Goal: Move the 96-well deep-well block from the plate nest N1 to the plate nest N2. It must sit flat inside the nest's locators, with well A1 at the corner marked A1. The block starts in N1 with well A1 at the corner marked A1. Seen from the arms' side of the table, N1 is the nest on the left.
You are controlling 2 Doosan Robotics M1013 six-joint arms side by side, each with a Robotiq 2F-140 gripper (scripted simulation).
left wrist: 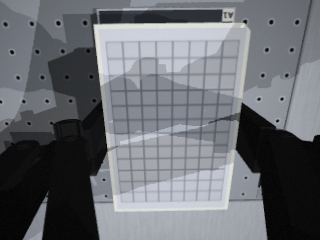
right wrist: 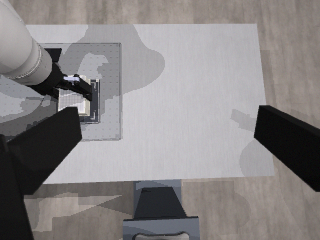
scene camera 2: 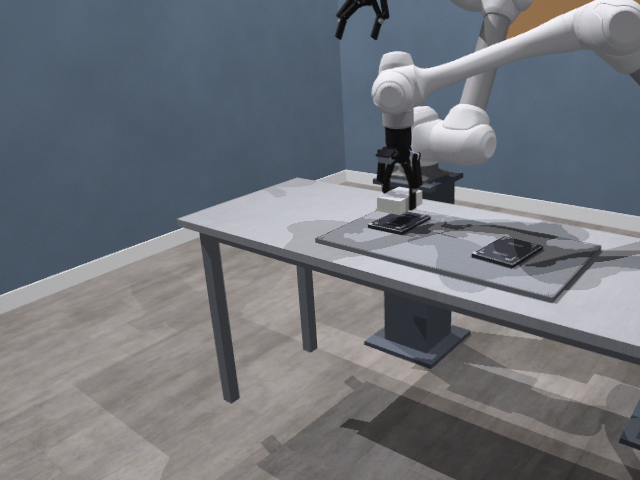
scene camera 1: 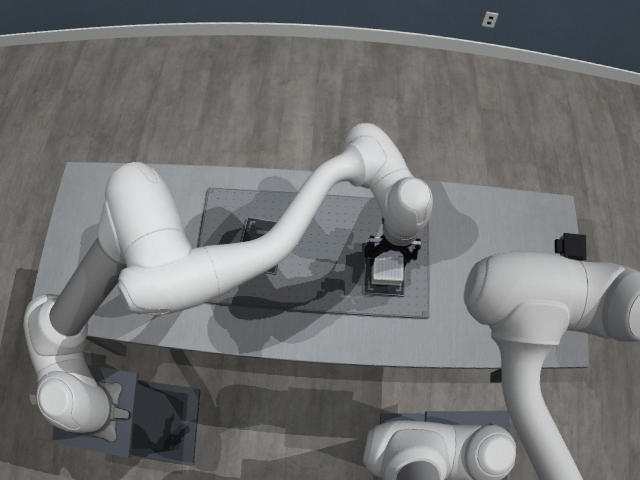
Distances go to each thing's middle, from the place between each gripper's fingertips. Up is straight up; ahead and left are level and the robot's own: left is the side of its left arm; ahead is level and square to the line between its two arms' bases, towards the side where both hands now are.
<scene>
The nest N2 (scene camera 2: 392, 218) lies 70 mm below my left hand. From my left hand the other things lie so: nest N1 (scene camera 2: 512, 251): 30 mm ahead, 370 mm to the left, 70 mm below; then white deep-well block (scene camera 1: 387, 269): 10 mm below.
The white deep-well block is 48 cm below my right hand, 27 cm to the left of it and 16 cm ahead of it. From my right hand the other things lie so: nest N1: 64 cm to the left, 54 cm below, 19 cm ahead; nest N2: 54 cm below, 27 cm to the left, 16 cm ahead.
</scene>
